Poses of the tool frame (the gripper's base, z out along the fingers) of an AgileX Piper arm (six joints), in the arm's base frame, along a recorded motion.
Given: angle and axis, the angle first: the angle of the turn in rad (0 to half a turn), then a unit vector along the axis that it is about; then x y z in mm.
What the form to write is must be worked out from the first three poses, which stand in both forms.
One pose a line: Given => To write
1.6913 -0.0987 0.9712 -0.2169 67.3 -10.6 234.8 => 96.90 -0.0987 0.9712 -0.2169 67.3 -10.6 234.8
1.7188 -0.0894 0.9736 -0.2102 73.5 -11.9 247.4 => 98.48 -0.0894 0.9736 -0.2102 73.5 -11.9 247.4
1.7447 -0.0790 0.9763 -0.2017 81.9 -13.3 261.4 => 99.96 -0.0790 0.9763 -0.2017 81.9 -13.3 261.4
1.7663 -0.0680 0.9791 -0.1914 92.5 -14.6 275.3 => 101.20 -0.0680 0.9792 -0.1914 92.5 -14.6 275.3
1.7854 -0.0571 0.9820 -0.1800 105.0 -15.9 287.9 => 102.30 -0.0571 0.9820 -0.1800 105.0 -15.9 287.9
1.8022 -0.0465 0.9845 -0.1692 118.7 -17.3 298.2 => 103.26 -0.0465 0.9845 -0.1692 118.7 -17.3 298.2
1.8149 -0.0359 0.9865 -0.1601 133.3 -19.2 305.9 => 103.99 -0.0359 0.9864 -0.1601 133.3 -19.2 305.9
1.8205 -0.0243 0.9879 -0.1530 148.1 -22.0 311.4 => 104.31 -0.0243 0.9879 -0.1530 148.1 -22.0 311.4
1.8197 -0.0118 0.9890 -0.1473 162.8 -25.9 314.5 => 104.26 -0.0118 0.9890 -0.1473 162.8 -25.9 314.5
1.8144 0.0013 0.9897 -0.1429 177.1 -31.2 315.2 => 103.96 0.0013 0.9897 -0.1429 177.1 -31.2 315.2
